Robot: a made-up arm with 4 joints.
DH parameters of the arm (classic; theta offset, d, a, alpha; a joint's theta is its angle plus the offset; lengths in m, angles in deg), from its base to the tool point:
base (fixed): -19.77 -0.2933 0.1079 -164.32
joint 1: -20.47 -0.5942 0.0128 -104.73
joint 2: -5.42 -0.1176 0.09 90
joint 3: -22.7 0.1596 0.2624 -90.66
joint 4: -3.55 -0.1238 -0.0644 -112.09
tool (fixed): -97.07 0.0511 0 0
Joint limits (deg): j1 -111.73..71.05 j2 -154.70..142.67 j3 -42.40..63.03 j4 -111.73..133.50
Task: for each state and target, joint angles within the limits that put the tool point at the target. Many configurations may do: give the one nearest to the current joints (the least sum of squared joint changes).
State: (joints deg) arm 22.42 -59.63 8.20 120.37
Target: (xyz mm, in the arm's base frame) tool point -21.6 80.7 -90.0
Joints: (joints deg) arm 13.88 -71.80 27.75 100.74
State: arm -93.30 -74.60 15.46 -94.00
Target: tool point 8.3 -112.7 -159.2
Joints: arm -91.90 -79.47 36.64 -62.75
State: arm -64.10 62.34 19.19 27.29
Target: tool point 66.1 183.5 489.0
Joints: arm -41.15 69.30 26.40 54.02
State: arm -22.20 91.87 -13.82 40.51
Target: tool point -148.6 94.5 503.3
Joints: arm -40.43 113.46 3.25 28.73
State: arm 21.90 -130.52 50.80 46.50
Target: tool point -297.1 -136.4 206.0
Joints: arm -9.42 -147.77 63.03 21.23
